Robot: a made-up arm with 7 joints. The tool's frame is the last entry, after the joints. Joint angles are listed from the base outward. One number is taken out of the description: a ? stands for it. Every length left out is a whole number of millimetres.
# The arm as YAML. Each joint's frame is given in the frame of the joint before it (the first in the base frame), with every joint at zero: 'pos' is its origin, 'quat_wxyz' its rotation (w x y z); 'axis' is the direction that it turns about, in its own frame. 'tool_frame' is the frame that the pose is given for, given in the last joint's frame.
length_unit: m
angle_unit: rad
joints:
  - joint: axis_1
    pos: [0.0, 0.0, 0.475]
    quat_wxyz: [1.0, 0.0, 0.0, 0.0]
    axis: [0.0, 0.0, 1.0]
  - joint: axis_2
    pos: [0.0, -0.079, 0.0]
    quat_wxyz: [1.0, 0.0, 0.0, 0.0]
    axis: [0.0, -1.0, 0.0]
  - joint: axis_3
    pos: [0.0, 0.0, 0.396]
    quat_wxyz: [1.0, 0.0, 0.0, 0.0]
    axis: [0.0, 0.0, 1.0]
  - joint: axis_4
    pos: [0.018, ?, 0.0]
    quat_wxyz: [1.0, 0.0, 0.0, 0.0]
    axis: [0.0, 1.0, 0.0]
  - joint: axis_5
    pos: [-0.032, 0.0, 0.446]
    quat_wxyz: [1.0, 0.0, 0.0, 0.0]
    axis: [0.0, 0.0, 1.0]
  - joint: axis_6
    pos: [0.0, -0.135, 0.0]
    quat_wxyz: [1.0, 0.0, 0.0, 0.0]
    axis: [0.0, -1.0, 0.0]
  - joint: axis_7
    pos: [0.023, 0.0, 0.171]
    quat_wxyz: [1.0, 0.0, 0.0, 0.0]
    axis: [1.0, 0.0, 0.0]
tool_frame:
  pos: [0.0, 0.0, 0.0]
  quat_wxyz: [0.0, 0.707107, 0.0, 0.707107]
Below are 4 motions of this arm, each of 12 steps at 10 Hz.
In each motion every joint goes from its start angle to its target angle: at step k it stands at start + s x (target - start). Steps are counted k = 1, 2, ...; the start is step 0. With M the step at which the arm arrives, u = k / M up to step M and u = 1 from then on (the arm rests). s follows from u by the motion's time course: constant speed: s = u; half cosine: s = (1 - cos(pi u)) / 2; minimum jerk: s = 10 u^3 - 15 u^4 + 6 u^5.
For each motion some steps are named. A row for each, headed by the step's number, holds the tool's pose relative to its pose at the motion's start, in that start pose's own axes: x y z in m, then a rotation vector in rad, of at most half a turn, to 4 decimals.
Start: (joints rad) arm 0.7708 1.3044 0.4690 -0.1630 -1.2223 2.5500 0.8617
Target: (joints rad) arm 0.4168 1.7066 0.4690 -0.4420 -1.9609 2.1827 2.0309
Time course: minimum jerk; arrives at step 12
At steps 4, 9, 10, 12:
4: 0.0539 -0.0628 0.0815 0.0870 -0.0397 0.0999
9: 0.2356 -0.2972 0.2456 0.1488 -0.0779 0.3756
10: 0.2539 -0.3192 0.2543 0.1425 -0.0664 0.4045
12: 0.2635 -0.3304 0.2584 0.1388 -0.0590 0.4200

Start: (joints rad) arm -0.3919 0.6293 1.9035 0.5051 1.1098 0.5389 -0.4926
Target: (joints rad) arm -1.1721 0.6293 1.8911 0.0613 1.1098 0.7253 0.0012
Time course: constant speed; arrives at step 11
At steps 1, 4, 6, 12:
1: 0.0053 0.0278 -0.0173 -0.0661 0.0253 0.0355
4: 0.0170 0.0998 -0.0737 -0.2568 0.1071 0.1275
6: 0.0219 0.1384 -0.1130 -0.3769 0.1652 0.1762
12: 0.0257 0.2053 -0.2069 -0.6483 0.3149 0.2532

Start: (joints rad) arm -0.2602 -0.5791 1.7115 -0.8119 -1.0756 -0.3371 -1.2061
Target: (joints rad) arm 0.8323 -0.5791 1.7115 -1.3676 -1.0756 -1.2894 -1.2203
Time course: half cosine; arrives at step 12
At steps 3, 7, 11, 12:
3: -0.0072 -0.0052 0.1202 0.2546 0.0006 0.0099
7: -0.0238 -0.1702 0.4757 1.1125 -0.0366 0.0012
11: -0.0440 -0.3960 0.6332 1.7495 -0.0984 -0.0325
12: -0.0454 -0.4080 0.6378 1.7803 -0.1021 -0.0344

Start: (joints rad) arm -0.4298 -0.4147 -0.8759 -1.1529 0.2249 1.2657 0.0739
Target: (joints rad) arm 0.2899 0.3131 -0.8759 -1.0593 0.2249 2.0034 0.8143
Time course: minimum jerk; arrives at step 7
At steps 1, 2, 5, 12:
1: 0.0119 0.0080 -0.0050 -0.0111 0.0355 0.0197
2: 0.0693 0.0509 -0.0371 -0.0638 0.2219 0.1178
5: 0.2139 0.2794 -0.3624 -0.1949 1.3049 0.4255
12: 0.2047 0.3090 -0.4416 -0.1868 1.5061 0.4082

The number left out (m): 0.067
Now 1 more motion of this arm.
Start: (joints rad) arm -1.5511 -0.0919 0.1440 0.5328 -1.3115 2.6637 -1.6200
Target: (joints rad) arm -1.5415 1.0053 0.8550 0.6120 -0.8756 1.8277 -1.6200
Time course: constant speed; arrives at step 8
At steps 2, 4, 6, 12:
2: -0.1821 0.1396 0.0206 0.0058 -0.2954 -0.0332
4: -0.3330 0.3183 -0.0002 -0.0523 -0.5341 0.0071
6: -0.4362 0.5219 -0.0584 -0.1643 -0.6850 0.0967
12: -0.4813 0.7351 -0.1444 -0.3096 -0.7266 0.2015

